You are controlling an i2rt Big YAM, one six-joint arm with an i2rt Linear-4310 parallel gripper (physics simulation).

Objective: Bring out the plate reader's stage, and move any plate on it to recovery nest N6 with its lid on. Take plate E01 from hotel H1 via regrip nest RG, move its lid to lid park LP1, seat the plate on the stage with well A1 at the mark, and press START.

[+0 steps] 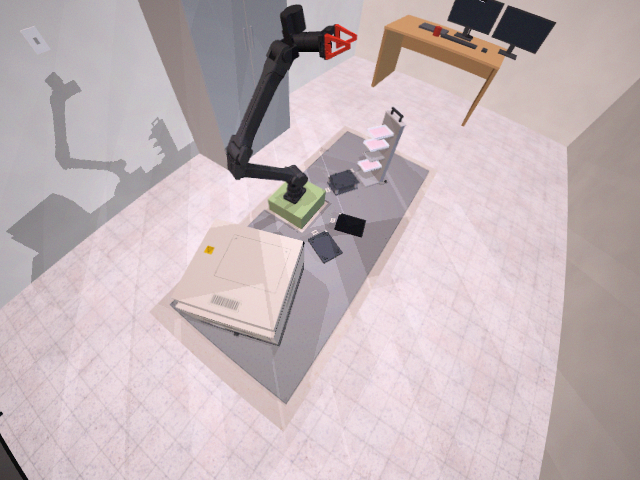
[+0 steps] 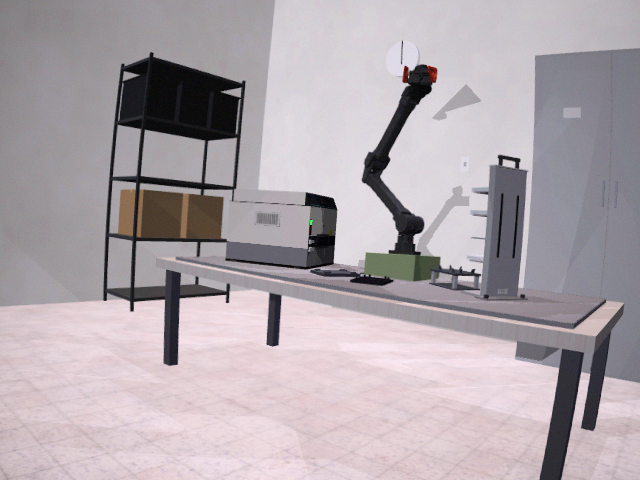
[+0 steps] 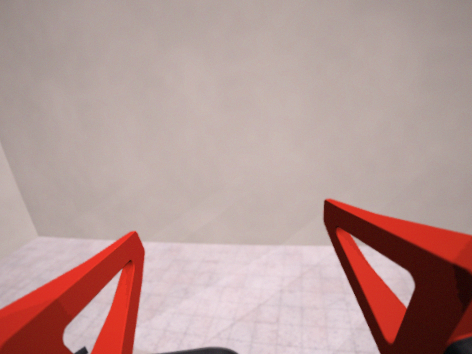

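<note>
My gripper is open and empty, high above the table, well above the hotel. The cream and grey plate reader stands at one end of the mat; a green light shows on it, and no extended stage is visible. The grey hotel stands at the other end, with pink-topped plates on three of its shelves; which is E01 cannot be read. A raised dark stand on posts, a flat black holder and a flat dark-grey holder have no readable labels.
The arm stands on a green block between reader and hotel. The hotel has a tall post and a top handle. A desk, a black rack and a tall grey cabinet stand away from the table.
</note>
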